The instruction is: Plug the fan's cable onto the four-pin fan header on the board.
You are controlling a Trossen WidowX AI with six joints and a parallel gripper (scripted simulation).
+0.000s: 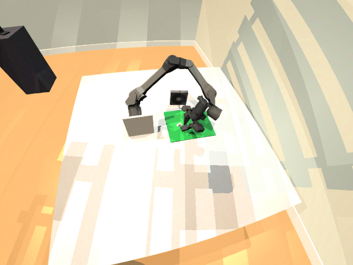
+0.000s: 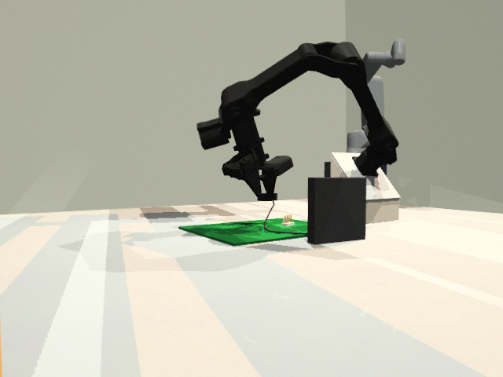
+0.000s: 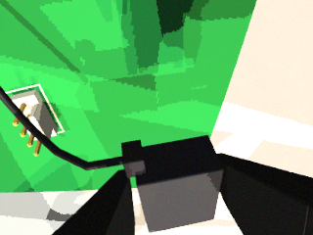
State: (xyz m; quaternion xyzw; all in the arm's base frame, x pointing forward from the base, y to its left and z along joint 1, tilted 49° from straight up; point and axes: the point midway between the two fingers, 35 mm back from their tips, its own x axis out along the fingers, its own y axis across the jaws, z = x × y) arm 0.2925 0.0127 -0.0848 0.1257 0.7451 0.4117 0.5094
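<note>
Now: gripper tip 2 cm past the four-pin header, 7 cm to the right of it and 6 cm above it. Also, from my gripper tip: black fan: 1 cm ahead, 25 cm to the left; then black plug: 1 cm behind.
</note>
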